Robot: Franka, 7 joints.
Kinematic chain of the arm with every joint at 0, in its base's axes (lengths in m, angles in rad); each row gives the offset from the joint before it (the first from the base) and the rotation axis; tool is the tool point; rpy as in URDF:
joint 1: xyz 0 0 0.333 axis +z
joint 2: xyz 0 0 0 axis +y
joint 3: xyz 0 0 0.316 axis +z
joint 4: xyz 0.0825 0 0 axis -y
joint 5: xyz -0.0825 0 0.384 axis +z
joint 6: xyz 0 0 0 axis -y
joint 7: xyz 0.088 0 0 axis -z
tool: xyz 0 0 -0.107 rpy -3.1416 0 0
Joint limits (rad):
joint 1: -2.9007..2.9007
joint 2: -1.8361..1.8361
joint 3: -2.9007..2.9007
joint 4: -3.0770..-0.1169
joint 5: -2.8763..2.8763
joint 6: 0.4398..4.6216
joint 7: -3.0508..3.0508
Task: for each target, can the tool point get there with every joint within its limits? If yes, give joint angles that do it. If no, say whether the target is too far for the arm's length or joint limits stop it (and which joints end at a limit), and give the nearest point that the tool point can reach.
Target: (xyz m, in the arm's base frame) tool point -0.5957 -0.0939 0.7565
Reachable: yes | joints 1.4992 -0.5761 1.4239 -1.5506 -2.1823 2.1931 2.2591
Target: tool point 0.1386 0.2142 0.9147
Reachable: yes | joints 0.4019 -0.7825 0.3997 -1.7892 1.8826 3.1664 1.6845
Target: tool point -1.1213 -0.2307 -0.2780
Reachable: no: too far | nearest point -0.7413 -0.1525 -0.0709 | short by 0.440 m
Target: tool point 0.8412 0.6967 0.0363
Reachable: no: too far | nearest point 0.6376 0.5281 0.1081 | short by 0.274 m
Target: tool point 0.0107 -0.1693 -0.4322
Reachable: no: joint limits stop it (at a limit: joint 2) | nearest point 0.0117 -0.1845 -0.3516 | short by 0.082 m
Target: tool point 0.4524 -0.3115 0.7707
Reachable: yes | joints 0.5208 1.2542 -2.1131 -1.6077 2.0094 2.7555 1.9159
